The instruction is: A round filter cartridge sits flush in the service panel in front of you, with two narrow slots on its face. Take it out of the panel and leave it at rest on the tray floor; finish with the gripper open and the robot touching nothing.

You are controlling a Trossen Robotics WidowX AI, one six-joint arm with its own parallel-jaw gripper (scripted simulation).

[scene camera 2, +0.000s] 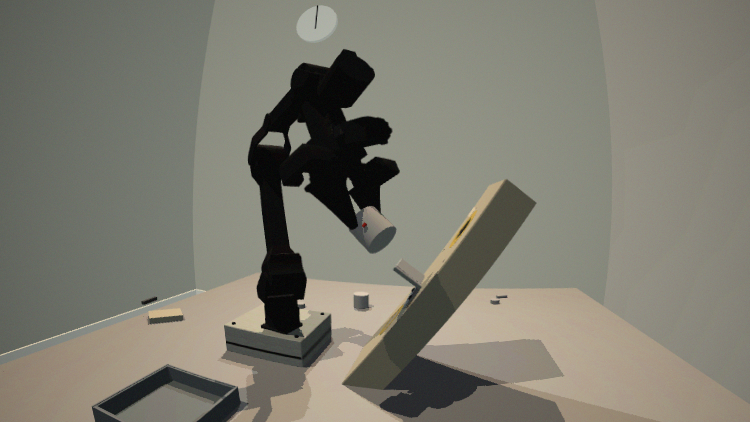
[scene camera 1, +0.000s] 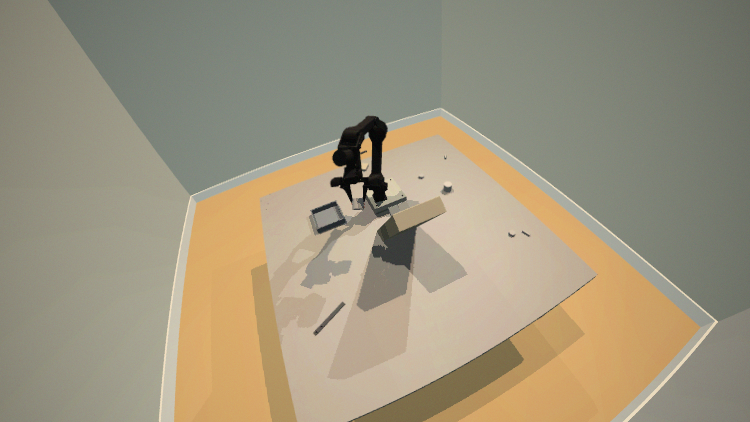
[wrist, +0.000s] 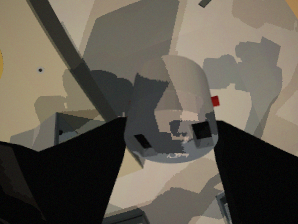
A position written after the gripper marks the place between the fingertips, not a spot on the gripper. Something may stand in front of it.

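The gripper (scene camera 1: pixel 358 202) visible, with a tan service panel (scene camera 1: pixel 408 219). Gripper (scene camera 2: pixel 366 227) again, tan service panel (scene camera 2: pixel 491 224) too. Gripper (wrist: pixel 170 127), tan service panel (wrist: pixel 50 76), plus a round filter cartridge (wrist: pixel 171 119).
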